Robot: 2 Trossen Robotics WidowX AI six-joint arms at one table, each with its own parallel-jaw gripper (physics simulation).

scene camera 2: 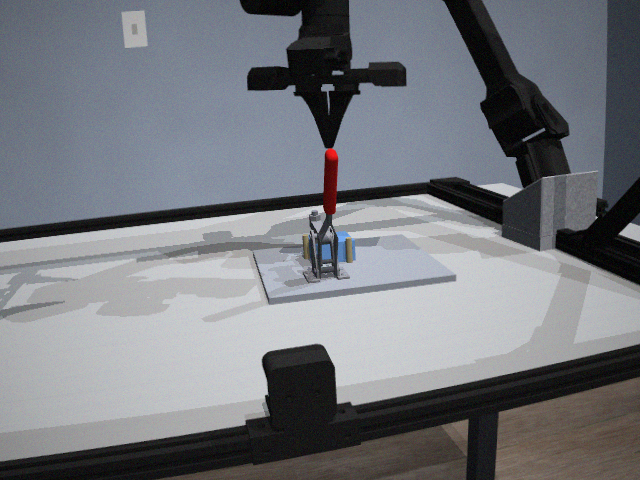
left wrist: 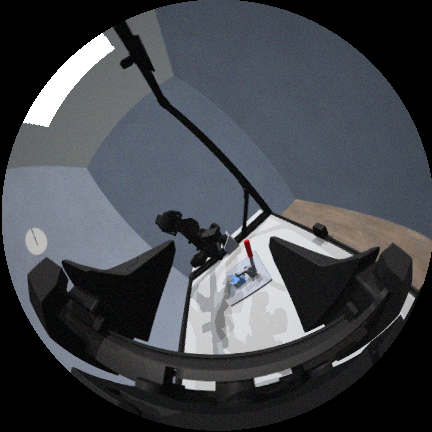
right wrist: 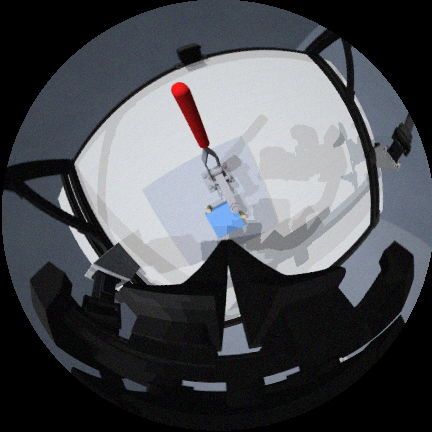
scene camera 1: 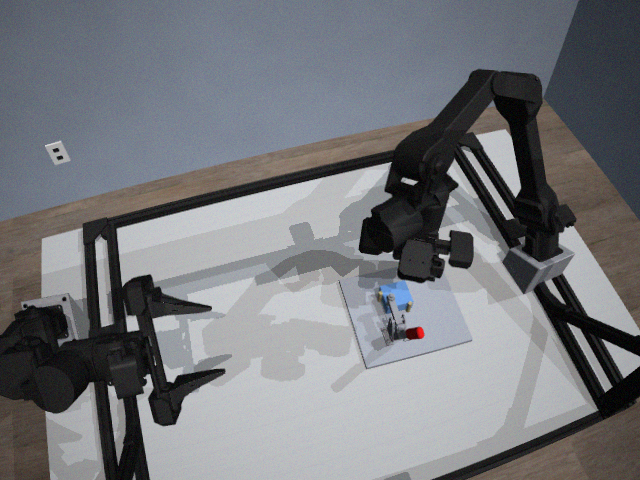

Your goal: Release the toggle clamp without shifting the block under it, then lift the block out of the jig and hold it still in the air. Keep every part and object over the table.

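Seen in the pictures: left gripper, fingertip midpoint: (left wrist: 222, 243) (scene camera 1: 218, 340); right gripper, fingertip midpoint: (scene camera 2: 329, 148) (left wrist: 221, 258) (right wrist: 226, 244); left arm's base at its link origin: (scene camera 1: 49, 323); right arm's base at its link origin: (scene camera 2: 549, 185) (left wrist: 224, 239) (right wrist: 105, 278) (scene camera 1: 542, 250).
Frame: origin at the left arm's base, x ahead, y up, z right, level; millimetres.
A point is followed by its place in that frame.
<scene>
The blue block (scene camera 1: 400, 290) @(x 682, y -67, z 31 mm) (scene camera 2: 342, 242) @(x 684, y -68, z 62 mm) (left wrist: 237, 281) @(x 646, y -69, z 38 mm) (right wrist: 223, 221) @(x 676, y -67, z 35 mm) sits on the grey jig plate (scene camera 1: 439, 325) @(x 743, y -93, z 112 mm) (scene camera 2: 408, 271) @(x 750, y -93, z 128 mm) (right wrist: 167, 205) @(x 763, y -93, z 103 mm) beside two brass pins. The toggle clamp's red handle (scene camera 1: 415, 333) @(x 649, y 52, z 177 mm) (scene camera 2: 330, 180) @(x 652, y 33, z 180 mm) (left wrist: 248, 249) @(x 648, y 28, z 167 mm) (right wrist: 192, 117) @(x 655, y 42, z 162 mm) stands steeply up. The clamp arm's tip (scene camera 1: 391, 297) @(x 649, y -26, z 63 mm) (scene camera 2: 314, 214) @(x 650, y -28, z 63 mm) (right wrist: 236, 207) @(x 648, y -24, z 61 mm) is over the block's edge; contact with the block cannot be told. My right gripper (scene camera 2: 329, 146) @(x 674, y 52, z 58 mm) (right wrist: 226, 244) @(x 674, y 52, z 58 mm) is shut and empty, high above the jig's far side, apart from the handle. My left gripper (scene camera 1: 217, 339) @(x 350, y 245, z 212 mm) is open and empty at the table's left.
A black frame rail (scene camera 1: 248, 187) @(x 424, y -81, z -315 mm) (scene camera 2: 491, 384) runs around the table. A grey mounting block (scene camera 1: 540, 268) @(x 953, y -1, z 83 mm) (scene camera 2: 568, 211) @(x 996, y -52, z 77 mm) stands under the right arm's base. A black bracket (scene camera 2: 299, 384) @(x 581, y -63, z 424 mm) rises from the near rail in scene camera 2. Arm shadows cross the white table top.
</scene>
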